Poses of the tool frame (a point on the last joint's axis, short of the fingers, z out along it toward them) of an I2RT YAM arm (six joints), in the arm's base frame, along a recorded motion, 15 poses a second.
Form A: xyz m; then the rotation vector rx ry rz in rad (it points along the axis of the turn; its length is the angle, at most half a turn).
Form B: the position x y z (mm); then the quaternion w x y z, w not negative. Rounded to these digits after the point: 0 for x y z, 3 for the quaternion.
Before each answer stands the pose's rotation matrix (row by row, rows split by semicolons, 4 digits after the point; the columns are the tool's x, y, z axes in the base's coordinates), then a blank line. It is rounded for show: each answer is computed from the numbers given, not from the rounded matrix.
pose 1, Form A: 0.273, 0.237, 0.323, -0.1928, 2.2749, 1.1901
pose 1, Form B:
-0.8332 -0.3702 0.4107; 0.1263 0.5958 0.7932; -0.5384 0.7127 -0.4496

273, 237, 323, 0.280, -0.072, 0.848, 0.444
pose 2, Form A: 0.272, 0.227, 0.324, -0.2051, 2.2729, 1.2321
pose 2, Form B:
-0.8419 -0.3760 0.3870; 0.1191 0.5701 0.8129; -0.5263 0.7305 -0.4352

272, 227, 324, 0.271, -0.076, 0.844, 0.457
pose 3, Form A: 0.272, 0.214, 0.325, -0.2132, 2.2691, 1.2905
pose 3, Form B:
-0.8542 -0.3775 0.3575; 0.1143 0.5345 0.8374; -0.5072 0.7562 -0.4134

272, 214, 325, 0.258, -0.079, 0.837, 0.476
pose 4, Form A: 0.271, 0.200, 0.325, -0.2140, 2.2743, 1.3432
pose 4, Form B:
-0.8693 -0.3697 0.3281; 0.1089 0.5043 0.8566; -0.4821 0.7804 -0.3982

271, 200, 325, 0.243, -0.078, 0.832, 0.492
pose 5, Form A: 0.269, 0.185, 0.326, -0.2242, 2.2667, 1.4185
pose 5, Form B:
-0.8836 -0.3677 0.2899; 0.1000 0.4567 0.8840; -0.4575 0.8101 -0.3668

269, 185, 326, 0.227, -0.081, 0.823, 0.515
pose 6, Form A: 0.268, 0.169, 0.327, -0.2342, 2.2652, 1.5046
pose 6, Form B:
-0.9021 -0.3573 0.2418; 0.0844 0.4036 0.9110; -0.4231 0.8423 -0.3340

268, 169, 327, 0.205, -0.084, 0.812, 0.540
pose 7, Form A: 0.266, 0.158, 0.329, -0.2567, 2.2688, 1.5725
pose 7, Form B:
-0.9160 -0.3511 0.1938; 0.0583 0.3617 0.9305; -0.3968 0.8637 -0.3109

266, 158, 329, 0.184, -0.091, 0.804, 0.558
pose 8, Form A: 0.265, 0.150, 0.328, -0.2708, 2.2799, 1.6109
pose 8, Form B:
-0.9257 -0.3424 0.1609; 0.0373 0.3406 0.9395; -0.3765 0.8756 -0.3025

265, 150, 328, 0.168, -0.095, 0.801, 0.566
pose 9, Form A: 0.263, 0.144, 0.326, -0.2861, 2.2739, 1.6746
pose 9, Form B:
-0.9345 -0.3339 0.1229; 0.0183 0.2999 0.9538; -0.3554 0.8936 -0.2741

263, 144, 326, 0.151, -0.100, 0.792, 0.583
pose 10, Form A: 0.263, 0.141, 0.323, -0.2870, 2.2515, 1.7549
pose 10, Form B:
-0.9434 -0.3188 0.0911; 0.0106 0.2459 0.9692; -0.3314 0.9154 -0.2286

263, 141, 323, 0.136, -0.099, 0.777, 0.606
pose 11, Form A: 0.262, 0.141, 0.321, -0.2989, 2.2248, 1.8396
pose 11, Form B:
-0.9506 -0.3059 0.0530; -0.0054 0.1870 0.9823; -0.3104 0.9335 -0.1794

262, 141, 321, 0.119, -0.102, 0.761, 0.629
